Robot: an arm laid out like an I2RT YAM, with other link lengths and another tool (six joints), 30 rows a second.
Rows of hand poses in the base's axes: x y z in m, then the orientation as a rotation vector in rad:
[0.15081 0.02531 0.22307 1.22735 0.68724 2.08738]
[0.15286 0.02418 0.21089 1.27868 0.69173 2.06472]
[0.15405 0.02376 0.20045 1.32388 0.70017 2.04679]
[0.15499 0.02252 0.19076 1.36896 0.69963 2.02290]
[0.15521 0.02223 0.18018 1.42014 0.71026 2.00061]
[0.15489 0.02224 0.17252 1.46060 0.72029 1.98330]
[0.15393 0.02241 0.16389 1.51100 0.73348 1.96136]
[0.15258 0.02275 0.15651 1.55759 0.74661 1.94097]
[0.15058 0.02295 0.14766 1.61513 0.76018 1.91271]
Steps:
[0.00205 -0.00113 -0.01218 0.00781 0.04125 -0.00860]
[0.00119 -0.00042 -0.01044 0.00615 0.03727 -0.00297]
[0.00094 -0.00124 -0.00969 0.00755 0.03593 -0.01160]
[0.00022 -0.00029 -0.01058 0.00650 0.04299 -0.00266]
[-0.00032 0.00001 -0.00766 0.00496 0.03436 -0.00038]
[-0.00096 0.00017 -0.00863 0.00616 0.04305 0.00038]
[-0.00135 0.00034 -0.00738 0.00574 0.04003 0.00153]
[-0.00200 0.00020 -0.00885 0.00709 0.04947 -0.00076]

